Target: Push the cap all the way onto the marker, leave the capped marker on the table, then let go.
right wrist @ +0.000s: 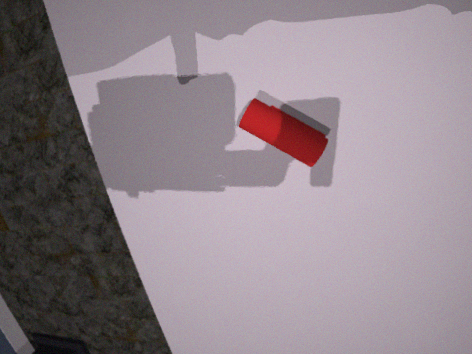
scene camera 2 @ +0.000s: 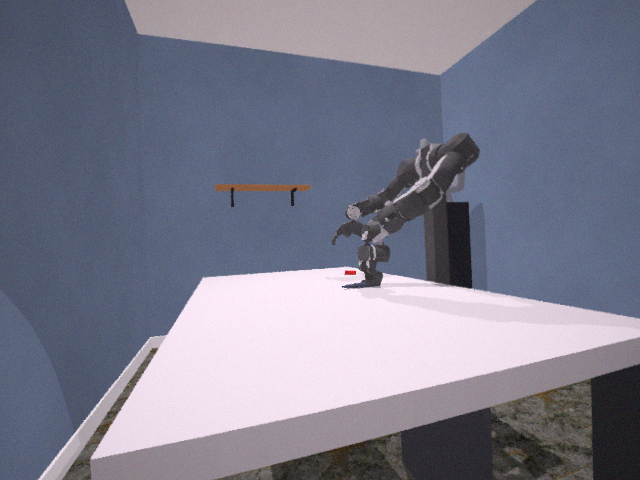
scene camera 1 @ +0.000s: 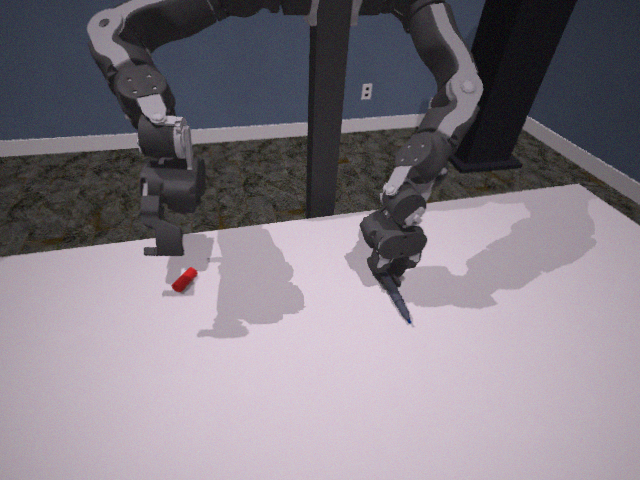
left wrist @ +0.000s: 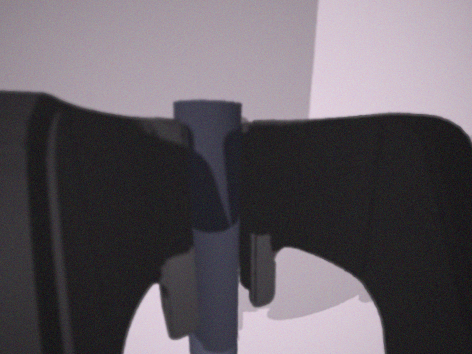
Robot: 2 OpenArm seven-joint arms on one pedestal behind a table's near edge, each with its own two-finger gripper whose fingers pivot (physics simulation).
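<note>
The red cap lies on its side on the table, at the left in scene camera 1. My right gripper is open and empty, raised above the table near the cap; its fingers do not show in the right wrist view. The dark blue-grey marker has its blue tip pointing away from the robot, low at the table top; I cannot tell if it touches. My left gripper is shut on the marker's rear part. Cap and marker are far apart.
The dark pedestal post stands behind the table's robot-side edge, between the arms. A dark column stands at the back right in scene camera 1. An orange shelf hangs on the far wall. Arm shadows fall on the table between cap and marker.
</note>
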